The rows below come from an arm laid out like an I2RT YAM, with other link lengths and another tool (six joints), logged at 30 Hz.
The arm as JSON. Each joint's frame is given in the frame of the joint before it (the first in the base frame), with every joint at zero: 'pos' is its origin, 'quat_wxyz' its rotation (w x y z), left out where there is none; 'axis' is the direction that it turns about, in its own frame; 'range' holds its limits. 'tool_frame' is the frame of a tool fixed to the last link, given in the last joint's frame.
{
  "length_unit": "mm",
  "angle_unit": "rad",
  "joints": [
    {
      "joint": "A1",
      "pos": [
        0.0,
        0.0,
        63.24
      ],
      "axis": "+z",
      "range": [
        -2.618,
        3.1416
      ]
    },
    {
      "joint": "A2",
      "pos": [
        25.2,
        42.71,
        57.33
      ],
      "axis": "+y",
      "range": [
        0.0,
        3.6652
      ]
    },
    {
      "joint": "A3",
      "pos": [
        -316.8,
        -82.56,
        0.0
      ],
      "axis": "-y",
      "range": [
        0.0,
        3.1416
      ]
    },
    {
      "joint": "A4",
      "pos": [
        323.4,
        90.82,
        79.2
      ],
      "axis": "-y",
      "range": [
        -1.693,
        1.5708
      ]
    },
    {
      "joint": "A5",
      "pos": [
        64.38,
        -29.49,
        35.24
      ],
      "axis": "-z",
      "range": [
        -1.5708,
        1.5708
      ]
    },
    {
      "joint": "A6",
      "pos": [
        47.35,
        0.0,
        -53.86
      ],
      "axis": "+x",
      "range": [
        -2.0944,
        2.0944
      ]
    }
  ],
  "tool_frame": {
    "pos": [
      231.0,
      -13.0,
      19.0
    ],
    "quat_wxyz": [
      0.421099,
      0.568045,
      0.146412,
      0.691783
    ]
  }
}
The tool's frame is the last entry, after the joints.
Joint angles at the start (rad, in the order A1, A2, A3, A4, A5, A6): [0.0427, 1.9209, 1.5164, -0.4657, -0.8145, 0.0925]
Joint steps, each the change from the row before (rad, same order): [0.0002, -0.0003, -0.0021, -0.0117, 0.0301, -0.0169]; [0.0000, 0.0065, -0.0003, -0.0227, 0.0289, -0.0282]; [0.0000, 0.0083, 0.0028, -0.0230, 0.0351, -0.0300]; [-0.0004, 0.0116, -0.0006, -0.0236, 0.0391, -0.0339]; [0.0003, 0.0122, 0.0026, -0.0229, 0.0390, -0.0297]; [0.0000, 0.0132, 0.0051, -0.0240, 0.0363, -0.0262]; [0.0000, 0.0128, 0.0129, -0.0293, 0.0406, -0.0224]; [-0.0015, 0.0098, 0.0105, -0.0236, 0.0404, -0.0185]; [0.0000, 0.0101, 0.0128, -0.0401, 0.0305, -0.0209]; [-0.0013, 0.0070, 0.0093, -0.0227, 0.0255, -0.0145]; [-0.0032, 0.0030, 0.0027, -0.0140, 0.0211, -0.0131]
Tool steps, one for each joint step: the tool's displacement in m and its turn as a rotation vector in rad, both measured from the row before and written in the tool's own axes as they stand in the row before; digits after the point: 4 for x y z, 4 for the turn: [-0.0085, 0.0031, 0.0011, -0.0151, -0.0220, -0.0181]; [-0.0128, 0.0003, 0.0020, -0.0055, -0.0290, -0.0217]; [-0.0136, 0.0016, 0.0027, -0.0088, -0.0319, -0.0265]; [-0.0178, 0.0001, 0.0038, -0.0057, -0.0387, -0.0293]; [-0.0163, 0.0000, 0.0039, -0.0050, -0.0380, -0.0283]; [-0.0154, -0.0004, 0.0038, -0.0019, -0.0375, -0.0253]; [-0.0138, 0.0017, 0.0029, -0.0048, -0.0402, -0.0253]; [-0.0132, 0.0031, 0.0023, -0.0085, -0.0381, -0.0235]; [-0.0124, -0.0025, 0.0000, 0.0097, -0.0385, -0.0206]; [-0.0091, 0.0007, 0.0006, 0.0003, -0.0269, -0.0167]; [-0.0084, 0.0013, 0.0003, -0.0023, -0.0211, -0.0142]
